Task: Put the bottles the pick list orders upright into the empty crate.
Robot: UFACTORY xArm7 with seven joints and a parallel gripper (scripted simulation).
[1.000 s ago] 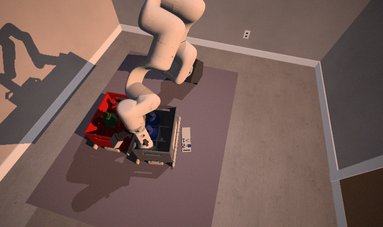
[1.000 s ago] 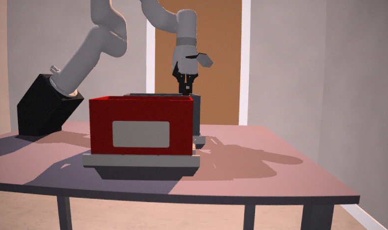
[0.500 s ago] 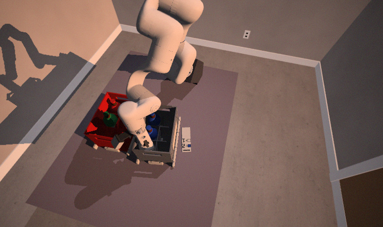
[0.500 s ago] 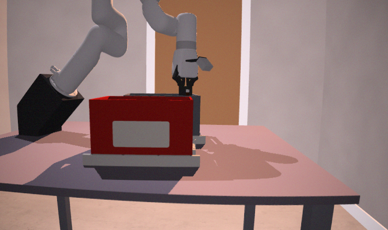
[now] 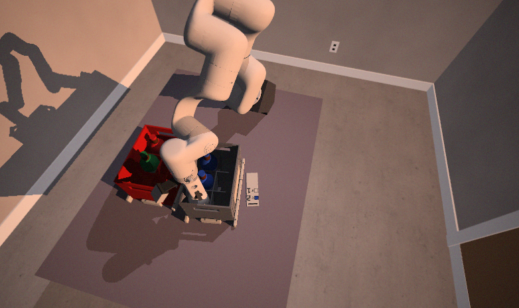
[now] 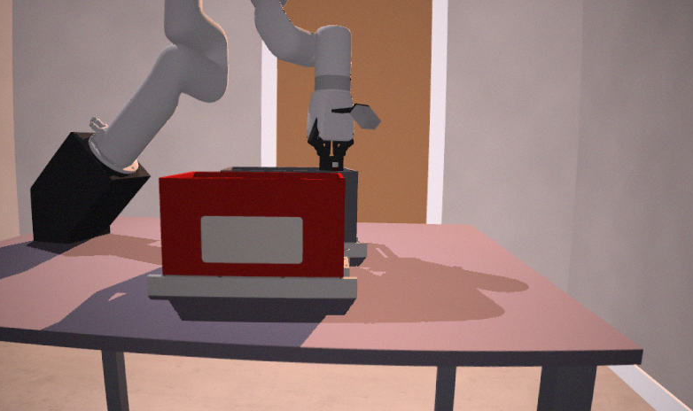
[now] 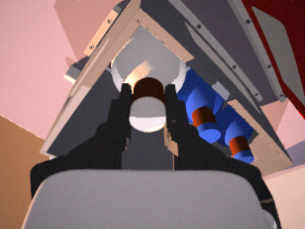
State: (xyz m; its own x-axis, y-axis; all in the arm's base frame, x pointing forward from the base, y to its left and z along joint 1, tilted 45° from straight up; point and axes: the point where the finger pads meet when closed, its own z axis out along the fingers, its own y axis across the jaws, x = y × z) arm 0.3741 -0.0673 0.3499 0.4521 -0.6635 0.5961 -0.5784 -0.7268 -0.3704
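My hand is 70 mm above the white bottle. From my hand the other things lie so: pick list (200 mm to the left, 180 mm below, 100 mm behind); red crate (200 mm to the right, 150 mm behind, 100 mm below); grey crate (100 mm below, 90 mm behind, 40 mm to the left).
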